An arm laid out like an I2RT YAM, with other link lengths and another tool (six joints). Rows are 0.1 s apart.
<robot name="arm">
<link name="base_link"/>
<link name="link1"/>
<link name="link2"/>
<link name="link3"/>
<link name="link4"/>
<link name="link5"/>
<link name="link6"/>
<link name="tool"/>
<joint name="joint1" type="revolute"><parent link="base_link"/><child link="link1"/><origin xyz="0 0 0.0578" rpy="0 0 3.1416"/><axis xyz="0 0 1"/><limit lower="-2.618" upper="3.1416"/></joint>
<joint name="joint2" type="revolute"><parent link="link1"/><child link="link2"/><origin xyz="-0.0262 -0.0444 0.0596" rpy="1.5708 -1.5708 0"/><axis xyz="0 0 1"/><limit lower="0" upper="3.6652"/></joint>
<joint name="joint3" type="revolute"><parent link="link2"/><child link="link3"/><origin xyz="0 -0.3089 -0.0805" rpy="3.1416 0 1.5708"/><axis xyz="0 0 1"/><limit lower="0" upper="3.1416"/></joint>
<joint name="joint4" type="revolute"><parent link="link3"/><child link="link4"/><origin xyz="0.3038 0.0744 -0.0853" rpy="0 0 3.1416"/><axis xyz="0 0 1"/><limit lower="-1.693" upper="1.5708"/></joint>
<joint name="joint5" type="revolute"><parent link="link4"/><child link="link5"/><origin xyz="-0.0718 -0.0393 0.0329" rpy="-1.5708 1.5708 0"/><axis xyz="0 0 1"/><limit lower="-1.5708" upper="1.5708"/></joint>
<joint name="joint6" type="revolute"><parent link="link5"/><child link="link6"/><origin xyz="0 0.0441 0.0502" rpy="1.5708 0 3.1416"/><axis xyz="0 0 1"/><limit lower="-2.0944" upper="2.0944"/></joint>
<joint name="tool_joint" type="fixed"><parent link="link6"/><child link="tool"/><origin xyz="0.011 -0.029 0.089" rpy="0.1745 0 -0.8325"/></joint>
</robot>
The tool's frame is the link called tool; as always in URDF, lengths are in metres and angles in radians.
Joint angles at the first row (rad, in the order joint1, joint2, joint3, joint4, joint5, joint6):
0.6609, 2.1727, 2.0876, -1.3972, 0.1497, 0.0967
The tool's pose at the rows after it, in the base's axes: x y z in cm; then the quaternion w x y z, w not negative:
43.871 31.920 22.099 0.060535 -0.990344 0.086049 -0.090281
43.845 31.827 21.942 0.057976 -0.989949 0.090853 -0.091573
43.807 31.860 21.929 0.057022 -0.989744 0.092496 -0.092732
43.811 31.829 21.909 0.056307 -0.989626 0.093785 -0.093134
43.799 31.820 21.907 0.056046 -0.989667 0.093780 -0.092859
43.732 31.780 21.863 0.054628 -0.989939 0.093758 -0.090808
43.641 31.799 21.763 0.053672 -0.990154 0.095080 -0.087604
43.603 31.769 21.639 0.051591 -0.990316 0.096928 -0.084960
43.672 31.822 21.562 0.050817 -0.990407 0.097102 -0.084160
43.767 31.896 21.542 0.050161 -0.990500 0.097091 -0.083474
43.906 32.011 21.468 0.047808 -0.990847 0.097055 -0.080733
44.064 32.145 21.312 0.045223 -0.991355 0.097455 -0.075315
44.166 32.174 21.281 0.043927 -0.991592 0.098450 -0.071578
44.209 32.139 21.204 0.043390 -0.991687 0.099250 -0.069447
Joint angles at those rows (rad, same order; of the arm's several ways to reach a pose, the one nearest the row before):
0.6613, 2.1651, 2.0750, -1.3956, 0.1509, 0.1047
0.6620, 2.1639, 2.0678, -1.3926, 0.1562, 0.1154
0.6640, 2.1639, 2.0670, -1.3922, 0.1593, 0.1207
0.6640, 2.1639, 2.0662, -1.3922, 0.1608, 0.1234
0.6640, 2.1639, 2.0663, -1.3930, 0.1608, 0.1234
0.6640, 2.1647, 2.0666, -1.3975, 0.1600, 0.1234
0.6647, 2.1674, 2.0685, -1.4032, 0.1570, 0.1268
0.6647, 2.1712, 2.0712, -1.4094, 0.1562, 0.1307
0.6647, 2.1765, 2.0773, -1.4124, 0.1562, 0.1310
0.6647, 2.1834, 2.0876, -1.4178, 0.1562, 0.1310
0.6647, 2.1975, 2.1082, -1.4315, 0.1558, 0.1310
0.6640, 2.2166, 2.1349, -1.4506, 0.1520, 0.1310
0.6624, 2.2280, 2.1532, -1.4647, 0.1486, 0.1314
0.6609, 2.2318, 2.1574, -1.4689, 0.1463, 0.1314

